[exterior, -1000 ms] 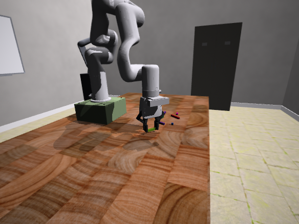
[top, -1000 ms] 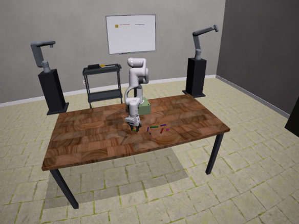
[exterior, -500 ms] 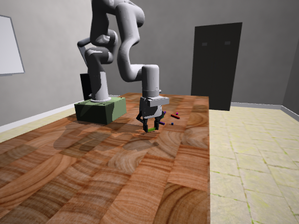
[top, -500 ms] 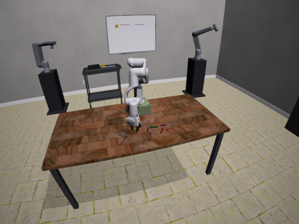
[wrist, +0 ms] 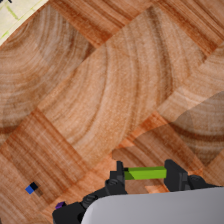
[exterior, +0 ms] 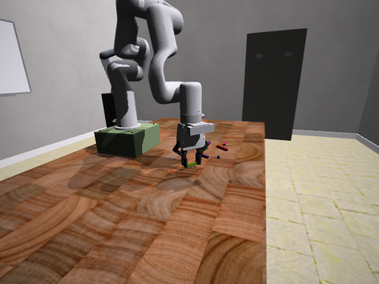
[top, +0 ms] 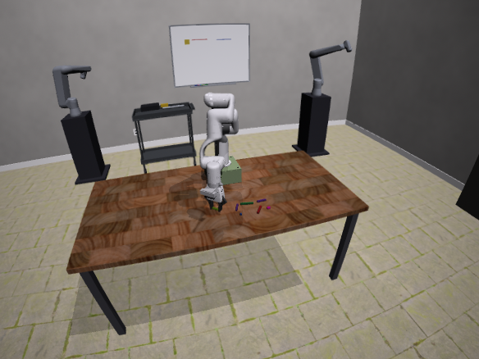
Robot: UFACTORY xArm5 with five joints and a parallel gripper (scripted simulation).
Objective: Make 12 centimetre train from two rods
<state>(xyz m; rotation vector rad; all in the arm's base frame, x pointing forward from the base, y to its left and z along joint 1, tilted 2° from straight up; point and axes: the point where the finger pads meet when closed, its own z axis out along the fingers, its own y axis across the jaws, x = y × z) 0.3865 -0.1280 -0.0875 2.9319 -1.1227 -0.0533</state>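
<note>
The lime rod is 20 mm below my hand. The rest, counted from my hand: green rod (20 mm behind, 200 mm to the left, 30 mm below); red rod (70 mm ahead, 250 mm to the left, 30 mm below); small blue rod (70 mm ahead, 130 mm to the left, 30 mm below).
</note>
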